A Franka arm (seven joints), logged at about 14 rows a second.
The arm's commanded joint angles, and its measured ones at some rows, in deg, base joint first. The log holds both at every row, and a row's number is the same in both.
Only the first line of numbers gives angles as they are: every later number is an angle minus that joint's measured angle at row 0.
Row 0, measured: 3.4, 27.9, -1.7, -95.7, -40.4, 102.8, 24.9
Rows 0 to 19, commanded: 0.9, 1.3, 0.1, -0.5, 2.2, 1.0, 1.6; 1.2, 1.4, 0.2, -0.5, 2.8, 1.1, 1.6; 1.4, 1.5, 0.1, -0.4, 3.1, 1.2, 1.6; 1.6, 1.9, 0.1, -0.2, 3.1, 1.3, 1.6; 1.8, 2.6, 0.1, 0.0, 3.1, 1.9, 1.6; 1.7, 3.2, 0.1, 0.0, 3.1, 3.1, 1.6; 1.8, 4.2, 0.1, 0.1, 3.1, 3.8, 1.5; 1.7, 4.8, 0.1, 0.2, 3.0, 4.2, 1.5; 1.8, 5.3, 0.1, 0.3, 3.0, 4.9, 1.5; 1.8, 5.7, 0.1, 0.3, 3.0, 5.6, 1.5; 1.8, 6.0, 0.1, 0.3, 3.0, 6.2, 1.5; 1.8, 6.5, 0.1, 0.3, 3.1, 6.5, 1.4; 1.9, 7.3, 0.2, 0.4, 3.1, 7.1, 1.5; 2.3, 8.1, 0.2, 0.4, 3.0, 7.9, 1.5; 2.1, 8.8, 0.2, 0.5, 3.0, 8.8, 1.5; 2.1, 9.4, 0.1, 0.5, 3.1, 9.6, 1.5; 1.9, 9.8, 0.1, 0.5, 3.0, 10.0, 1.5; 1.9, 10.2, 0.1, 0.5, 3.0, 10.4, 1.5; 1.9, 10.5, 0.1, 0.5, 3.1, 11.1, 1.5; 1.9, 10.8, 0.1, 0.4, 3.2, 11.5, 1.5
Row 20, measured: 3.8, 9.3, 2.1, -0.1, 6.0, 10.2, 2.2
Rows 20 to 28, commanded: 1.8, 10.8, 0.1, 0.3, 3.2, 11.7, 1.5; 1.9, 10.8, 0.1, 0.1, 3.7, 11.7, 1.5; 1.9, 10.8, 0.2, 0.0, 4.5, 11.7, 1.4; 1.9, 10.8, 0.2, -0.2, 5.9, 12.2, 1.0; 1.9, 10.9, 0.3, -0.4, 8.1, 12.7, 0.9; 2.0, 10.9, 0.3, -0.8, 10.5, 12.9, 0.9; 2.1, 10.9, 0.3, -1.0, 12.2, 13.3, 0.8; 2.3, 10.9, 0.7, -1.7, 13.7, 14.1, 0.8; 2.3, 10.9, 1.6, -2.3, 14.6, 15.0, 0.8
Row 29, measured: 2.8, 11.4, 1.2, -0.2, 12.8, 14.0, 1.6
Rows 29 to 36, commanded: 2.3, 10.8, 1.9, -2.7, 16.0, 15.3, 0.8; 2.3, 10.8, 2.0, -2.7, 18.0, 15.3, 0.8; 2.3, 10.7, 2.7, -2.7, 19.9, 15.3, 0.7; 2.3, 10.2, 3.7, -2.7, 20.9, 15.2, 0.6; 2.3, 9.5, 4.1, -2.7, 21.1, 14.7, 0.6; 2.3, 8.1, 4.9, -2.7, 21.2, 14.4, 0.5; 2.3, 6.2, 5.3, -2.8, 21.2, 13.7, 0.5; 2.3, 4.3, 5.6, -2.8, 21.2, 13.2, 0.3
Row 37, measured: 2.9, 9.4, 4.5, -1.4, 20.0, 14.7, 1.4
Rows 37 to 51, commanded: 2.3, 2.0, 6.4, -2.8, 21.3, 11.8, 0.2; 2.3, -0.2, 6.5, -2.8, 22.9, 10.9, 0.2; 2.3, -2.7, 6.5, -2.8, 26.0, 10.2, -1.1; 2.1, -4.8, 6.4, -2.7, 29.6, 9.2, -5.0; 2.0, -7.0, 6.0, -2.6, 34.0, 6.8, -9.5; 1.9, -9.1, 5.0, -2.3, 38.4, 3.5, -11.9; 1.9, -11.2, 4.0, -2.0, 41.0, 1.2, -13.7; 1.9, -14.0, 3.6, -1.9, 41.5, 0.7, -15.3; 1.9, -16.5, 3.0, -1.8, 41.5, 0.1, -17.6; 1.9, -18.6, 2.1, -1.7, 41.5, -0.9, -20.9; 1.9, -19.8, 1.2, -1.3, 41.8, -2.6, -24.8; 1.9, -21.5, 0.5, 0.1, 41.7, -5.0, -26.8; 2.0, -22.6, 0.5, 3.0, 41.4, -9.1, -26.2; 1.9, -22.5, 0.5, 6.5, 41.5, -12.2, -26.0; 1.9, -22.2, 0.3, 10.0, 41.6, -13.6, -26.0
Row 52, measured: 2.0, -22.5, 0.4, 3.9, 40.4, -9.3, -25.0
